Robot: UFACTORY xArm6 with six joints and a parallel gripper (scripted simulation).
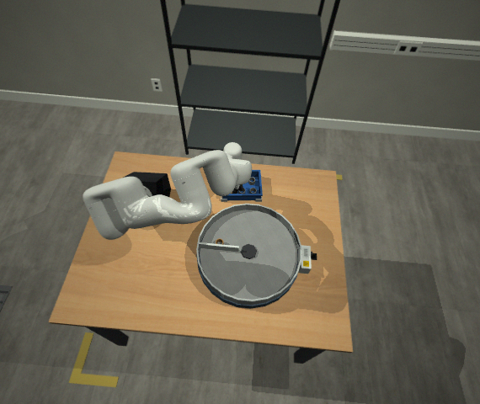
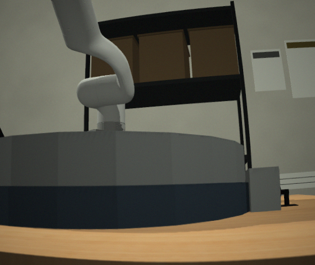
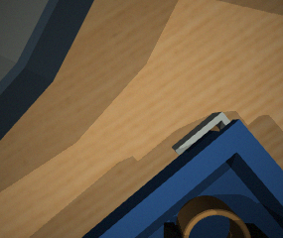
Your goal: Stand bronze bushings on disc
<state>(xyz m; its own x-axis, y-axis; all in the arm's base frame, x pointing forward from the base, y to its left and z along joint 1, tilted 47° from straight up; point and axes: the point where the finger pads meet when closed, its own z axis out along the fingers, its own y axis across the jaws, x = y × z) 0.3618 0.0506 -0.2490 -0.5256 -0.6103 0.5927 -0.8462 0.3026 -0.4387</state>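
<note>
Right now my hand is 40 mm short of the blue crate, 30 mm to the right of it and 10 mm above it. From my hand the other things lie so: turntable 130 mm ahead, 320 mm to the right, 20 mm above; grey turntable disc 110 mm ahead, 320 mm to the right, 20 mm above.
</note>
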